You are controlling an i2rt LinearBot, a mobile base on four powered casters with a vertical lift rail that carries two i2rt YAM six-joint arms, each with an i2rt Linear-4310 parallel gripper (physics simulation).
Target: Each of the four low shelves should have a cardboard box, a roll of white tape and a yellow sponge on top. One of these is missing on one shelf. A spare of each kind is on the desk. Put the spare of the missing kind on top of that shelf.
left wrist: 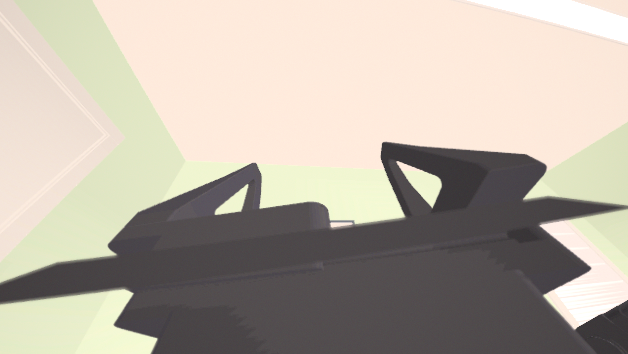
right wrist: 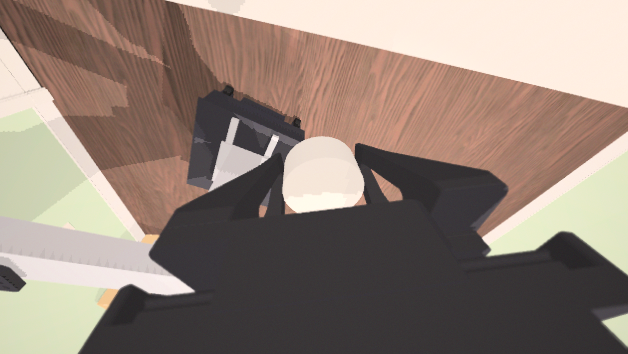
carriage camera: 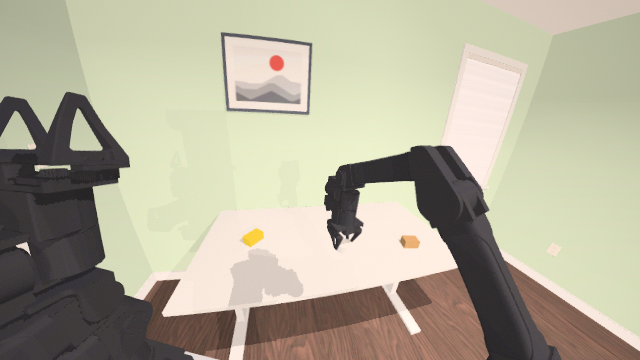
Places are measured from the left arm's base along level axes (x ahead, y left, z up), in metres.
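Pixels of known places: left gripper, fingertip midpoint: (left wrist: 318, 159) (carriage camera: 44, 95); right gripper, fingertip midpoint: (right wrist: 318, 156) (carriage camera: 341, 247).
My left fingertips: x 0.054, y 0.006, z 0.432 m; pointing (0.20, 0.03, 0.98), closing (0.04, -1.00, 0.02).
Note:
Behind a point stands the place of what it marks.
My right gripper (carriage camera: 345, 243) {x 0.367, y -0.368, z 0.017 m} (right wrist: 318, 156) {x 0.367, y -0.368, z 0.017 m} is shut on the roll of white tape (right wrist: 322, 175) {x 0.370, y -0.367, z 0.040 m} and holds it up in the air. In the carriage camera the roll is mostly hidden between the fingers, in line with the white desk (carriage camera: 380, 265) {x 0.595, y -0.610, z -0.280 m} (right wrist: 450, 30) {x 0.533, y -0.562, z -0.280 m}. The yellow sponge (carriage camera: 253, 237) {x 0.647, y 0.097, z -0.235 m} lies on the desk to the left. The cardboard box (carriage camera: 410, 242) {x 0.750, y -0.817, z -0.236 m} lies on the desk to the right. My left gripper (carriage camera: 44, 97) {x 0.054, y 0.006, z 0.432 m} (left wrist: 318, 159) {x 0.054, y 0.006, z 0.432 m} points up at the left of the carriage camera, open and empty. No low shelf can be made out.
The robot's dark base (right wrist: 252, 111) {x -0.016, y -0.263, z -0.813 m} stands on the wooden floor (right wrist: 410, 95) {x 0.411, y -1.043, z -1.000 m} (carriage camera: 440, 310) {x 0.859, y -1.328, z -1.000 m}. The pale lift rail (right wrist: 75, 255) crosses the lower left of the right wrist view, with tan pieces showing beside it. A framed picture (carriage camera: 267, 92) {x 1.077, y 0.150, z 0.566 m} hangs behind the desk.

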